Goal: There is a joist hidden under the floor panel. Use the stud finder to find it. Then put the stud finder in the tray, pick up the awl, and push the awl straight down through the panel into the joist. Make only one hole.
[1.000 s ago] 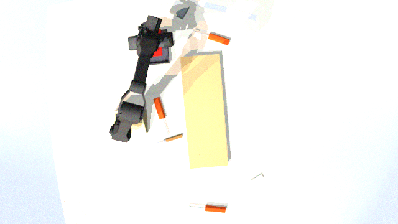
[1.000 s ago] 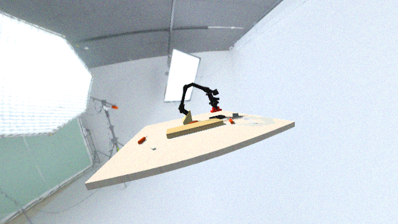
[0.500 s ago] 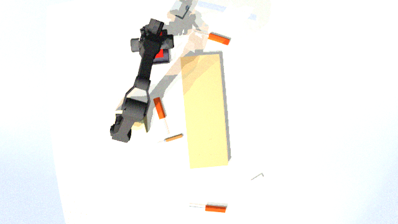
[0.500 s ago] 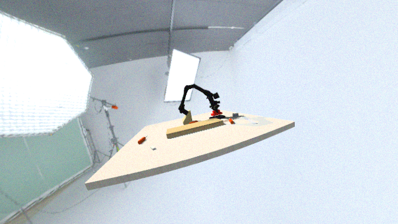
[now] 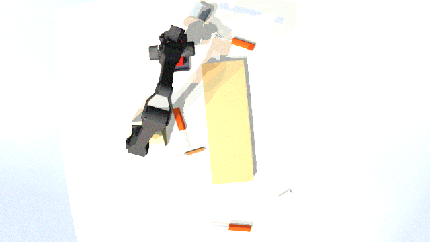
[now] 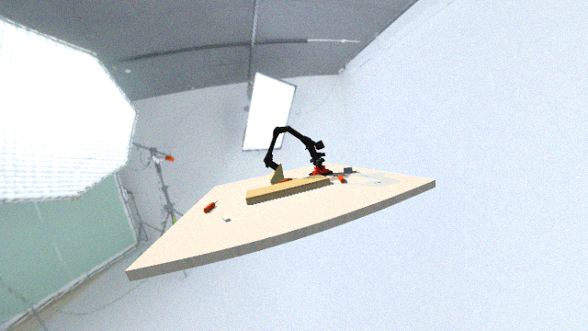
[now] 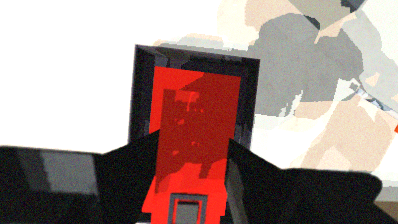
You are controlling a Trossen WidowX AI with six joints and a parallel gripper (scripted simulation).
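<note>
Now: gripper tip 30 mm above the dark grey tray and 10 mm to the left of it. Round my gripper tip: red stud finder (20 mm to the right, 20 mm above); then pale grey block (180 mm to the left, 110 mm ahead, 20 mm below); then awl (450 mm to the right, 70 mm ahead, 40 mm below).
</note>
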